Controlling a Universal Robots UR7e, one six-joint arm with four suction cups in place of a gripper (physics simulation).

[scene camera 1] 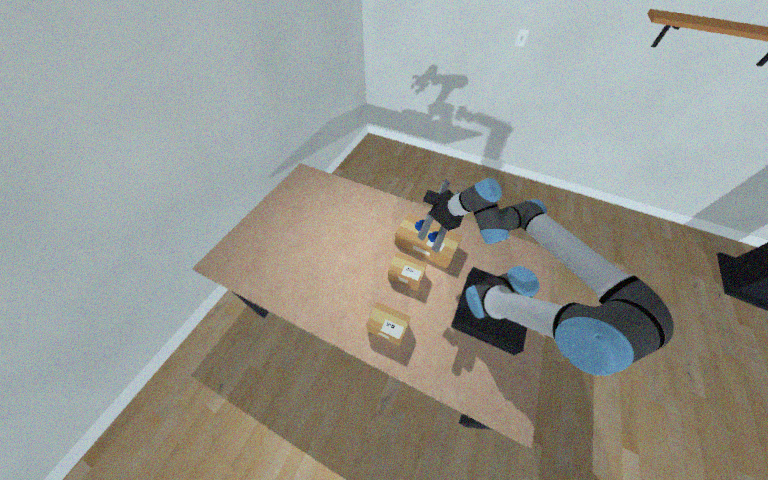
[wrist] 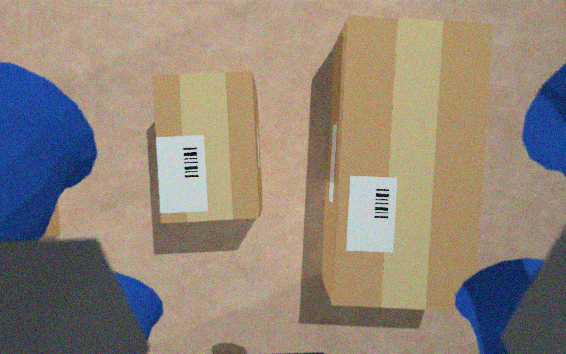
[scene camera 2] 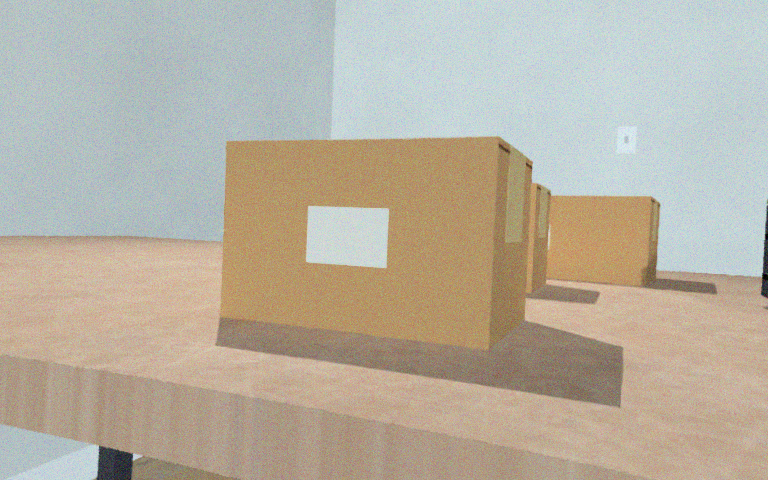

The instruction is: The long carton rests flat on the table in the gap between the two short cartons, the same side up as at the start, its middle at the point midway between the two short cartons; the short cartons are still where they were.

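Frame: origin at the arm's base, x ahead, y down, z left, level; centimetres.
Seen in the pictures: end effector, tool point: (wrist: 306, 226).
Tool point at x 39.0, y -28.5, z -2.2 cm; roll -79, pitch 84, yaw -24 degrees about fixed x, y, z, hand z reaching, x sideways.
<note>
Offsets run from my tool point to a thing's top centre. Level surfaces: height alone.
The long carton @[dz -13.3, dx +2.7, dy +27.5 cm] (scene camera 1: 408, 243) (scene camera 2: 600, 240) (wrist: 462, 125) rests flat on the table @[dy +37.5 cm] (scene camera 1: 294, 237) (scene camera 2: 169, 350) (wrist: 280, 40), outside the gap between the short cartons, with tape and a barcode label on top. One short carton @[dz +8.5, dx +3.3, dy +27.5 cm] (scene camera 1: 399, 273) (scene camera 2: 539, 237) (wrist: 242, 150) stands beside it, a little apart. The other short carton @[dz +35.0, dx -1.7, dy +27.5 cm] (scene camera 1: 382, 326) (scene camera 2: 351, 175) (wrist: 54, 226) stands farther along the table; a sliver of it shows in the wrist view. My gripper (scene camera 1: 427, 230) (wrist: 300, 215) is open, its blue suction cups above the long carton and apart from it. The gripper does not show in scene camera 2.
The black base block (scene camera 1: 487, 332) of the arm stands on the table beside the cartons. The arm's upper links (scene camera 1: 577, 251) reach over from the right. A wooden shelf (scene camera 1: 707, 22) is on the wall, and a black object (scene camera 1: 744, 277) stands at the far right.
</note>
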